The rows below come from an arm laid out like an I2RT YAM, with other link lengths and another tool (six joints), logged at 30 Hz.
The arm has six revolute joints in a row. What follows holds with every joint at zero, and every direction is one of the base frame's. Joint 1 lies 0.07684 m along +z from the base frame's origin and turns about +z. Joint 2 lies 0.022 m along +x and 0.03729 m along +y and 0.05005 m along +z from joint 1 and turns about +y. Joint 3 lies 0.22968 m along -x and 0.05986 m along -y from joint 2 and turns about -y. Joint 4 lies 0.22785 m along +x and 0.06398 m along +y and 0.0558 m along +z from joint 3 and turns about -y. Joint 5 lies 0.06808 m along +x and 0.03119 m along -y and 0.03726 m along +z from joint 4 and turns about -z. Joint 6 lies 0.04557 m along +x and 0.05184 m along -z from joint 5 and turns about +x. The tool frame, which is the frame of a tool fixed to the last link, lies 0.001 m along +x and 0.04 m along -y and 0.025 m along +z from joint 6; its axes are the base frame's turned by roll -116.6, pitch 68.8 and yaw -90 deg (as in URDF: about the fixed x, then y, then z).
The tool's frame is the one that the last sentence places.
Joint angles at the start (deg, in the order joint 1, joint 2, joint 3, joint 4, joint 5, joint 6): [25.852, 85.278, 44.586, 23.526, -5.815, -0.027]
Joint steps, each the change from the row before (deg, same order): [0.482, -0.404, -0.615, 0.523, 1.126, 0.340]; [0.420, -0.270, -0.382, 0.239, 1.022, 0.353]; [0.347, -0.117, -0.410, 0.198, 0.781, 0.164]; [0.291, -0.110, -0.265, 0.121, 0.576, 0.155]
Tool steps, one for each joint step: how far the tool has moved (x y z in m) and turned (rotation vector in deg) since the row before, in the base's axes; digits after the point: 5 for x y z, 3 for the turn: [-0.00285, 0.00041, -0.00030, 0.118, -0.255, -0.694]; [-0.00215, 0.00044, -0.00030, 0.083, -0.072, -0.660]; [-0.00181, 0.00045, -0.00126, -0.108, 0.062, -0.448]; [-0.00139, 0.00050, -0.00067, -0.035, 0.028, -0.305]
